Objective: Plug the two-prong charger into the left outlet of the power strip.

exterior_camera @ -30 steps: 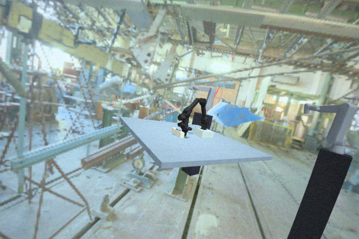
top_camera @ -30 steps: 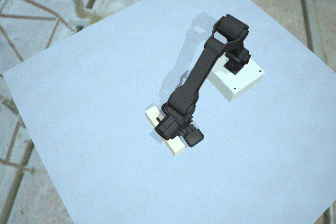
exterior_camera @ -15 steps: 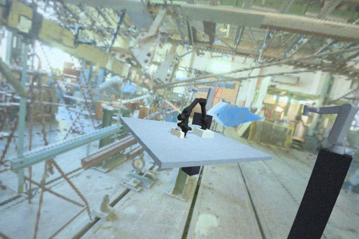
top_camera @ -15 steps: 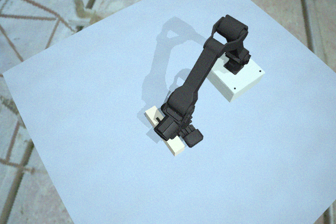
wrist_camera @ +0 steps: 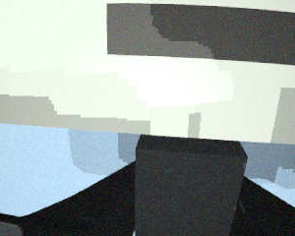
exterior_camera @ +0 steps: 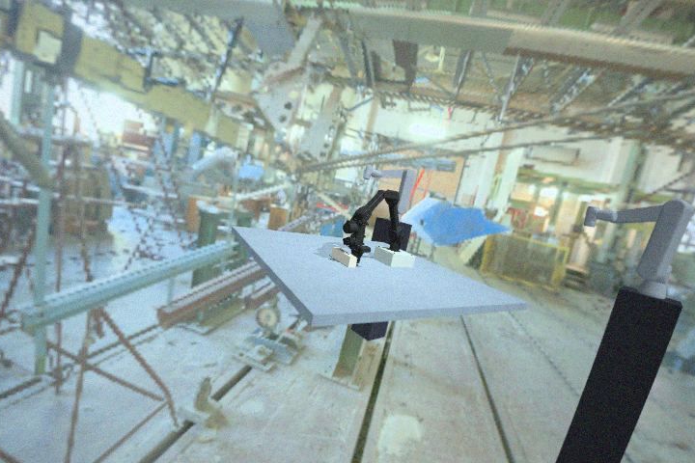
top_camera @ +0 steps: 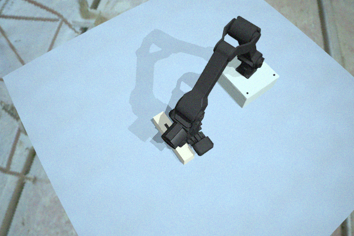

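My gripper tip is 20 mm short of the dark grey charger and 10 mm below it.
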